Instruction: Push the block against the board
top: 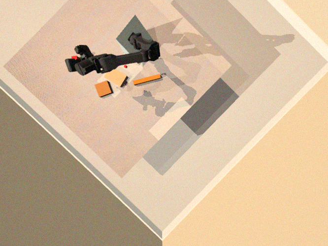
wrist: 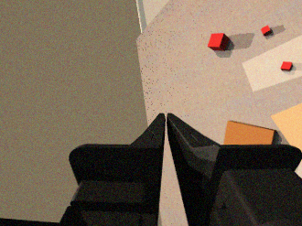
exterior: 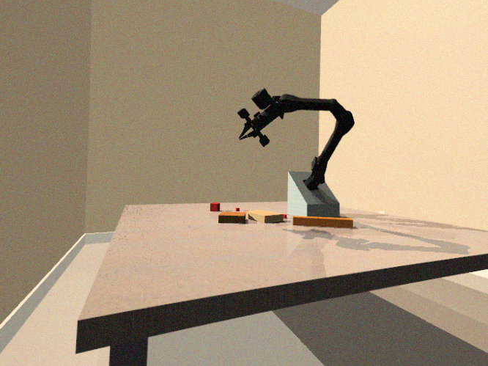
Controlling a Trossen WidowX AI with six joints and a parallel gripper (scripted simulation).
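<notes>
Right now the tan block is 80 mm behind my gripper tip, 80 mm to the left of it and 340 mm below it. From my gripper tip the other things lie so: orange square block: 50 mm ahead, 60 mm to the left, 340 mm below; then orange board: 210 mm behind, 290 mm to the left, 340 mm below; then red cube: 250 mm to the right, 330 mm below.
</notes>
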